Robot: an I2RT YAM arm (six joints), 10 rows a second.
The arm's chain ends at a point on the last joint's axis. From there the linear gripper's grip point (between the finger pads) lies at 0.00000 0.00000 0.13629 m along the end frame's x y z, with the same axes.
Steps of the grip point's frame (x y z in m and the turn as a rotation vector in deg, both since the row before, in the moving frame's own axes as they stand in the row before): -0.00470 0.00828 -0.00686 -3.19 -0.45 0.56; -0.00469 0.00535 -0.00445 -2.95 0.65 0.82; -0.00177 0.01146 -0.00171 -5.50 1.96 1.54; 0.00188 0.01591 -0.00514 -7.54 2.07 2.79; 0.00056 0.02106 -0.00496 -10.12 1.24 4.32; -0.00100 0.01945 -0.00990 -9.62 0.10 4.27
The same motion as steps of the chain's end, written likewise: -0.00359 0.00070 -0.00664 -3.19 -0.45 0.56; -0.00619 -0.00167 -0.00426 -2.95 0.65 0.82; -0.00625 -0.00166 -0.00100 -5.50 1.96 1.54; -0.00259 -0.00208 -0.00387 -7.54 2.07 2.79; -0.00147 -0.00297 -0.00281 -10.12 1.24 4.32; -0.00039 -0.00331 -0.00798 -9.62 0.10 4.27
